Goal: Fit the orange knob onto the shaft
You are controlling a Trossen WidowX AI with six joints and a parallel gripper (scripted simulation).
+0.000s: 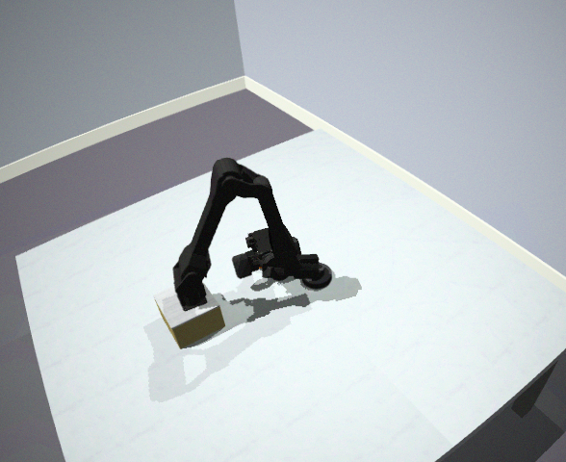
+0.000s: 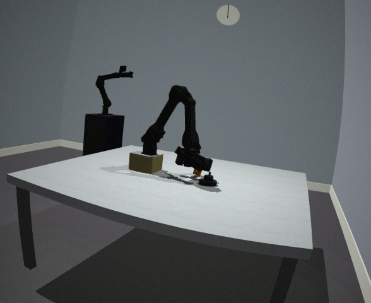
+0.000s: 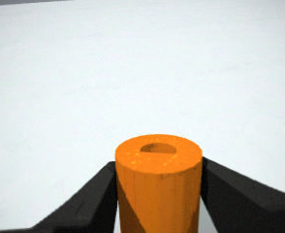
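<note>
My gripper tip is 20 mm to the left of the orange knob and 10 mm above it. The rest, counted from my gripper tip: dark round pedestal 110 mm ahead, 140 mm to the right, 20 mm below.
</note>
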